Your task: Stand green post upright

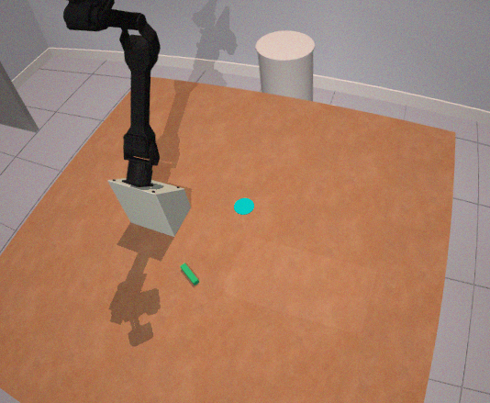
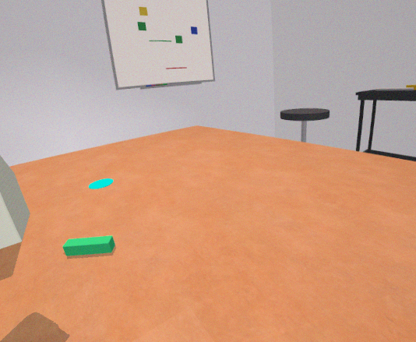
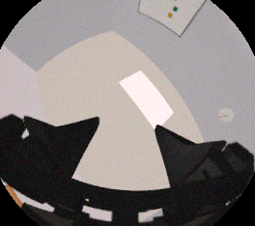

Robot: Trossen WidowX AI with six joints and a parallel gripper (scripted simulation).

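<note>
Now: the green post 89 cm below my gripper tip, 22 cm to the right of it and 10 cm ahead of it. From my gripper tip the other things lie so: cyan circle (89 cm below, 12 cm ahead, 4 cm to the left).
</note>
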